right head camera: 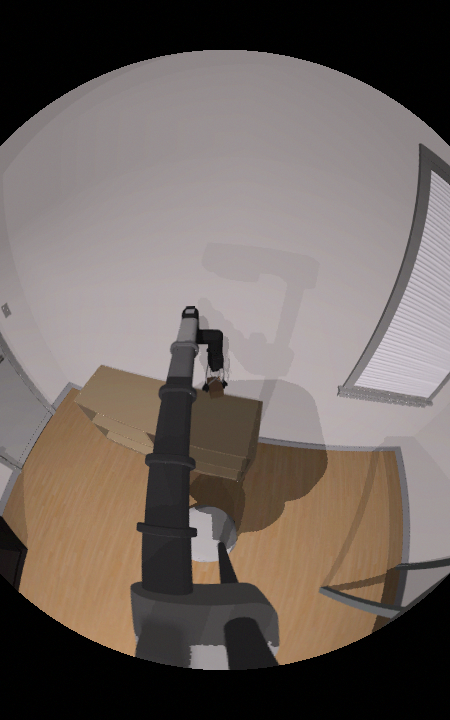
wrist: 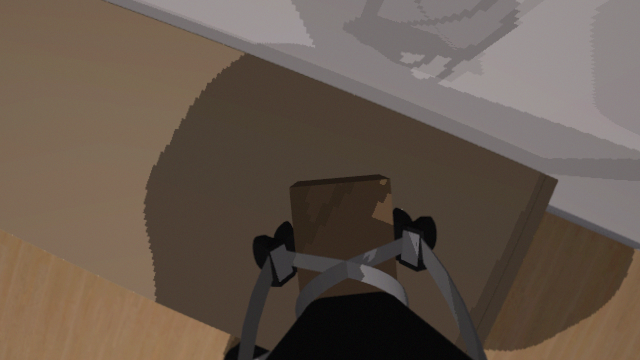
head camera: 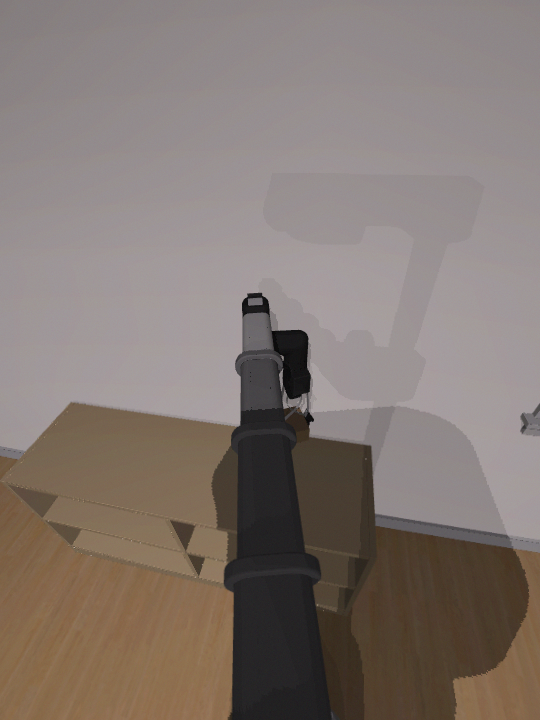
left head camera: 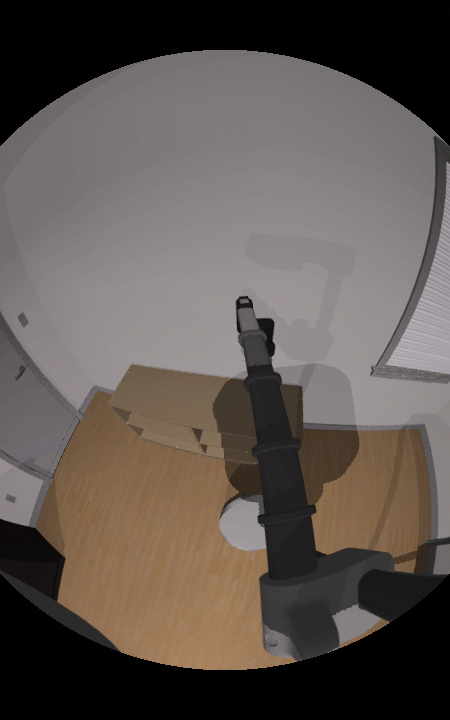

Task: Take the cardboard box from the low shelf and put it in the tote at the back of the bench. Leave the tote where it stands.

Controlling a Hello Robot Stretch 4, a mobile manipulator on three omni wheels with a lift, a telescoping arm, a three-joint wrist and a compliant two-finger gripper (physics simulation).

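Pixels of known places: gripper, between the fingertips: (right head camera: 214,388) (wrist: 343,235); robot's base, origin of its link: (right head camera: 205,532) (left head camera: 250,521).
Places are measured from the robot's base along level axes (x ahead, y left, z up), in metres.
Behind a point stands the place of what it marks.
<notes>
The cardboard box (head camera: 301,430) {x 0.644, y -0.103, z 0.830 m} (right head camera: 215,390) {x 0.643, y -0.091, z 0.830 m} (wrist: 340,212) {x 0.711, y -0.081, z 0.832 m} is a brown block between the two fingertips of my gripper (right head camera: 215,383) {x 0.688, y -0.087, z 0.786 m} (wrist: 343,235) {x 0.688, y -0.087, z 0.786 m}. Both black fingertips press on its sides, so the gripper is shut on it. The box is held above the top of the low wooden shelf unit (head camera: 127,453) {x 0.790, y 0.485, z 0.582 m} (left head camera: 169,390) {x 0.798, y 0.445, z 0.583 m} (right head camera: 122,392) {x 0.807, y 0.509, z 0.582 m} (wrist: 90,150) {x 0.715, y 0.264, z 0.583 m}, near its right end and the wall. In the head view my arm hides part of the box and one fingertip. The tote and the bench do not show clearly in any view.
The wall stands directly behind the shelf unit. A window (left head camera: 419,329) {x 0.610, y -0.959, z 1.112 m} (right head camera: 397,318) {x 0.631, y -0.884, z 1.277 m} is on the right, a grey door (left head camera: 31,414) {x 0.581, y 1.830, z 0.546 m} on the left. Dark furniture (left head camera: 31,557) (right head camera: 10,552) stands at the lower left. A white round shape (left head camera: 241,523) {x 0.002, y 0.063, z 0.187 m} (right head camera: 212,536) {x -0.018, y -0.053, z 0.187 m} lies low beneath the arm.
</notes>
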